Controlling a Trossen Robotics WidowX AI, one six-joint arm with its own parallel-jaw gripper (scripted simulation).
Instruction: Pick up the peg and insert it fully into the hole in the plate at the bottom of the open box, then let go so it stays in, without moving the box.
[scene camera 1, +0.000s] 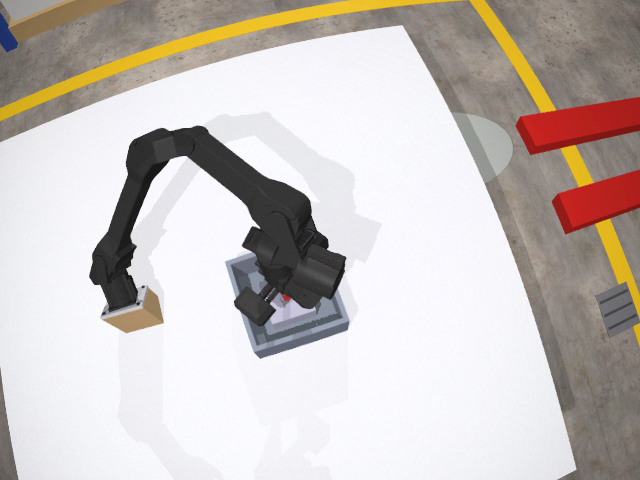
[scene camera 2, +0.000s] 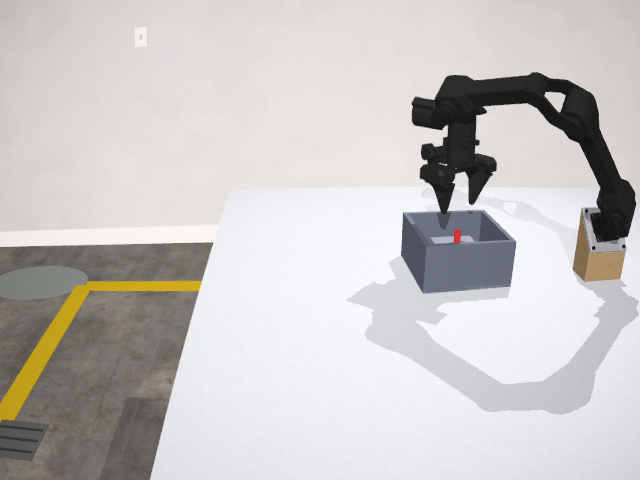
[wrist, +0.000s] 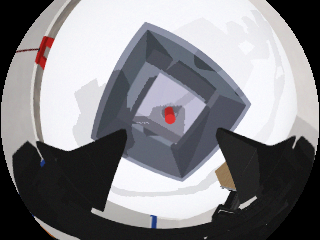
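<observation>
There is a grey box here, and I see it in scene camera 2 (scene camera 2: 488, 262), in scene camera 1 (scene camera 1: 327, 310) and in the wrist view (wrist: 152, 50). A pale plate (scene camera 1: 288, 312) (wrist: 164, 92) is visible to me too. My own gripper appears in scene camera 2 (scene camera 2: 457, 209), while scene camera 1 shows the gripper as well (scene camera 1: 285, 287), and so does the wrist view, with the gripper at (wrist: 173, 133).
</observation>
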